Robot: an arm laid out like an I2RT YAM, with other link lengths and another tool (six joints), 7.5 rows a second.
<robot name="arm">
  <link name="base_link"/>
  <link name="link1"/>
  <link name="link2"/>
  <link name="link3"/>
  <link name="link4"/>
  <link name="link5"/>
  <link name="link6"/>
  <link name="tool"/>
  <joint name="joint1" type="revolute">
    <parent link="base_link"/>
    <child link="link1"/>
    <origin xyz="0 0 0.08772" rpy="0 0 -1.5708"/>
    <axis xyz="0 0 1"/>
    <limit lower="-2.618" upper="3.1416"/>
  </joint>
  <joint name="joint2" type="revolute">
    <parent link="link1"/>
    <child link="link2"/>
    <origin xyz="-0.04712 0.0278 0.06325" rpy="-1.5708 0 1.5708"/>
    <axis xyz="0 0 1"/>
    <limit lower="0" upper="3.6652"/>
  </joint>
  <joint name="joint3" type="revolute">
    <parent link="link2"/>
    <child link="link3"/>
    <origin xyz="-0.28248 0 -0.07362" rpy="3.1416 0 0"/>
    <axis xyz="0 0 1"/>
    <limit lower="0" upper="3.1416"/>
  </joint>
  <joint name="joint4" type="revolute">
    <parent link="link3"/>
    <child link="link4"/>
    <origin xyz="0.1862 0.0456 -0.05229" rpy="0 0 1.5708"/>
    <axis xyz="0 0 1"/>
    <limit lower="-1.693" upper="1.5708"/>
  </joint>
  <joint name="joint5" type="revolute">
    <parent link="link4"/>
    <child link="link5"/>
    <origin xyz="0.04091 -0.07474 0.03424" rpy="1.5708 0 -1.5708"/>
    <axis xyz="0 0 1"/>
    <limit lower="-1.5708" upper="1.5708"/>
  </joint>
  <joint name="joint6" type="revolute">
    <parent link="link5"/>
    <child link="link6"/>
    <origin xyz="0.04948 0 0.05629" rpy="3.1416 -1.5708 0"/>
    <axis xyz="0 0 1"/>
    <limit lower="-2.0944" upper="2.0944"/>
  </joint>
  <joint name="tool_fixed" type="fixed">
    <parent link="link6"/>
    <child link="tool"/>
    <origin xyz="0.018 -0.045 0.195" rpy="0.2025 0 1.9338"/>
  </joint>
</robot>
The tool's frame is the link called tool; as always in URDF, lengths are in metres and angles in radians.
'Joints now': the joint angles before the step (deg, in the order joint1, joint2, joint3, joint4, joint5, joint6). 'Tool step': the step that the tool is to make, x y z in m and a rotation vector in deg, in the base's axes. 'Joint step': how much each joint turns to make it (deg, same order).
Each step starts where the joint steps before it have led.
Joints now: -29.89, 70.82, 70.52, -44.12, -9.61, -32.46
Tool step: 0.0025, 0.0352, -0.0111, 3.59, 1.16, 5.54
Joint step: 2.46, -0.70, -0.53, -3.00, -4.01, -0.41
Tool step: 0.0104, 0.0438, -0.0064, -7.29, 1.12, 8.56
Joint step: 15.22, -3.54, -5.56, 3.42, 9.82, -0.16
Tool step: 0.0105, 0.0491, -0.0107, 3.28, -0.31, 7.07
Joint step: 7.27, -0.49, -2.81, 2.36, -2.22, 2.44
